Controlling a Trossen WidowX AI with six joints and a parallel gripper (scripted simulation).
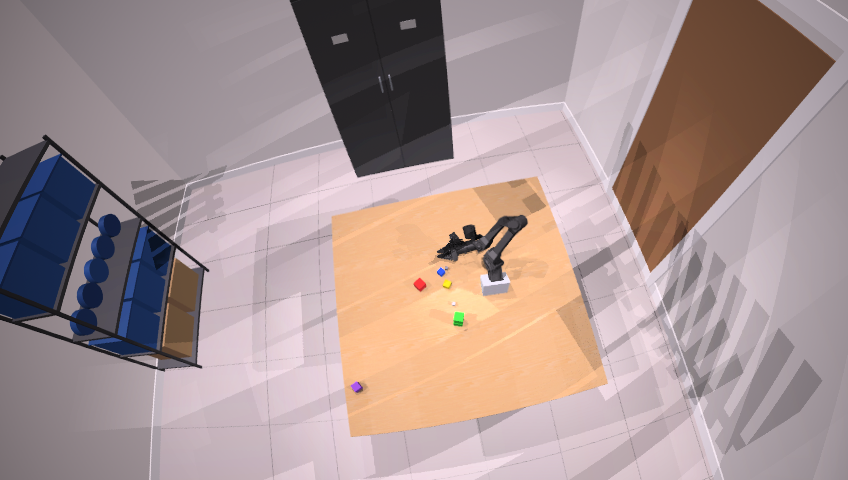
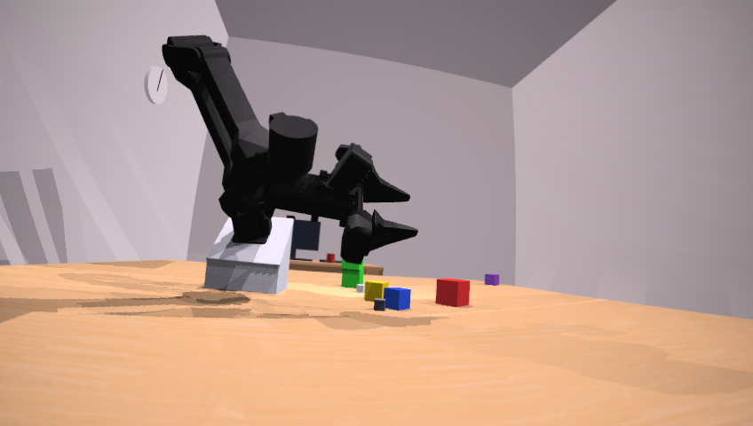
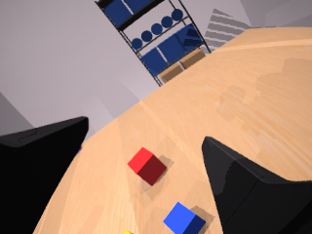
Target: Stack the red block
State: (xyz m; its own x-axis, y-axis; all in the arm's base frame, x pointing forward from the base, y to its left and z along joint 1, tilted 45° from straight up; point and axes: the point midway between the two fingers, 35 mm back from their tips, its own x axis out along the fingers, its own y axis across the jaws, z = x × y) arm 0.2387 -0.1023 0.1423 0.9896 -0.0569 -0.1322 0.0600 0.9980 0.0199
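Right now the red block is 120 mm below my gripper tip, 110 mm ahead of it and 100 mm to the left of it. Round my gripper tip: purple block 600 mm to the left, 490 mm ahead, 130 mm below; then blue block 130 mm below, 40 mm to the left, 10 mm behind; then yellow block 130 mm below, 120 mm to the left, 30 mm behind.
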